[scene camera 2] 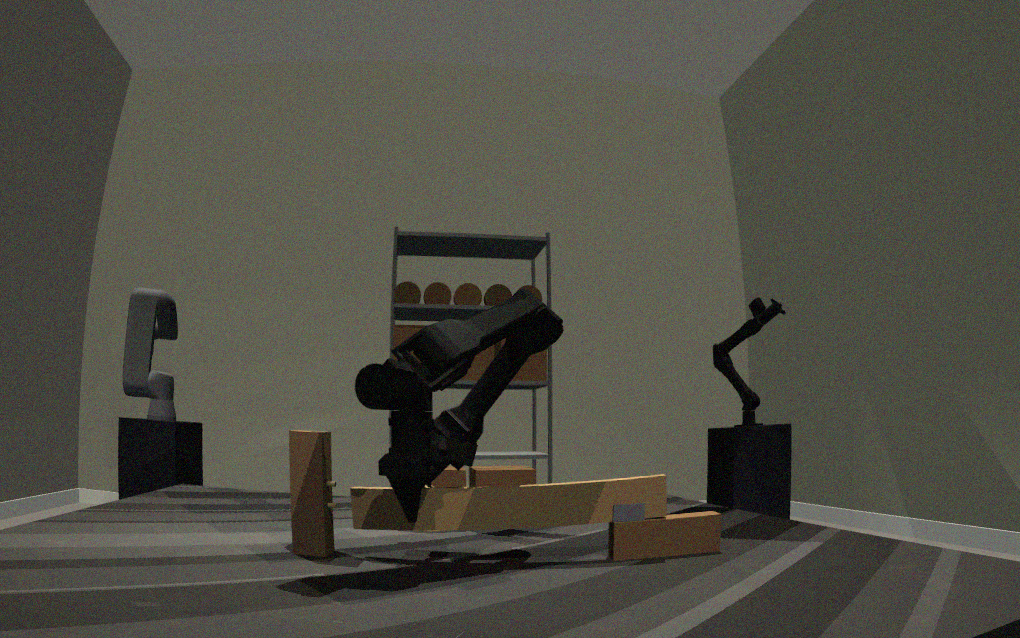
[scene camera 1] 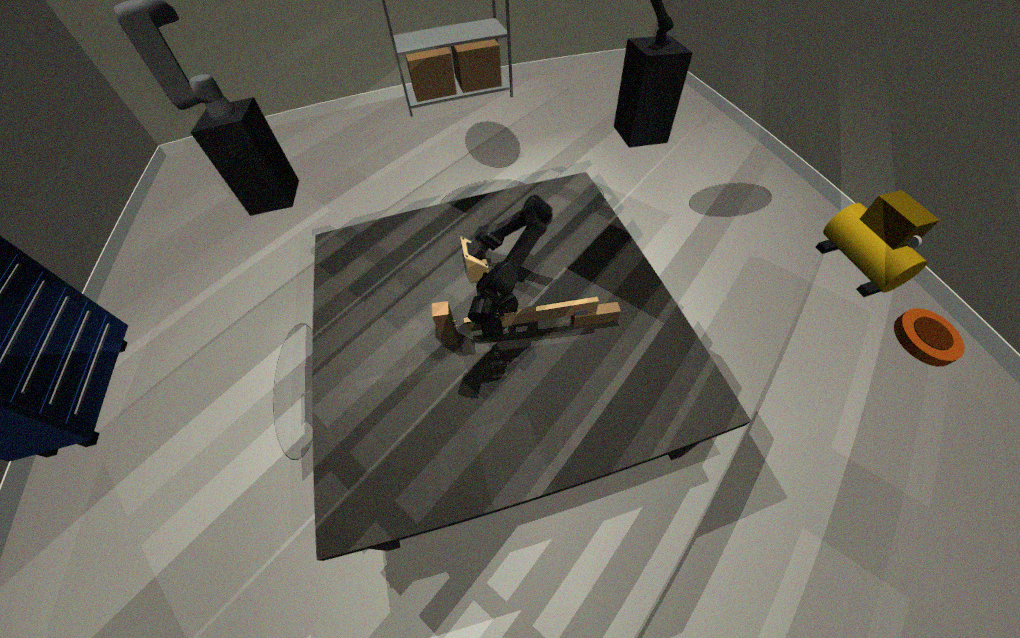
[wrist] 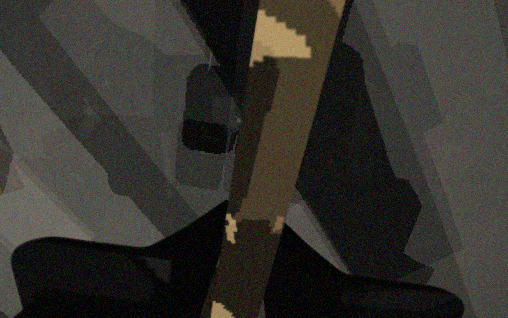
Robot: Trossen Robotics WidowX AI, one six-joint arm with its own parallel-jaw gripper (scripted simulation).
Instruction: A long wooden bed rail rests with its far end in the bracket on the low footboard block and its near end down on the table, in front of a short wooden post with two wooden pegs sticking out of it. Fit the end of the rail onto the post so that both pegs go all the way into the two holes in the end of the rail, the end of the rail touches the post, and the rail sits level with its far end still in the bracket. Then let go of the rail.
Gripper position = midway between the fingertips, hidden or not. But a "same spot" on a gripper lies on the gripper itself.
my gripper: scene camera 2; scene camera 1 491, 323; wrist
long wooden rail: scene camera 2 559, 504; scene camera 1; wrist
same spot on long wooden rail: point(wrist: 290, 54) = point(scene camera 1: 512, 312)
same spot on my gripper: point(wrist: 179, 268) = point(scene camera 2: 431, 474)
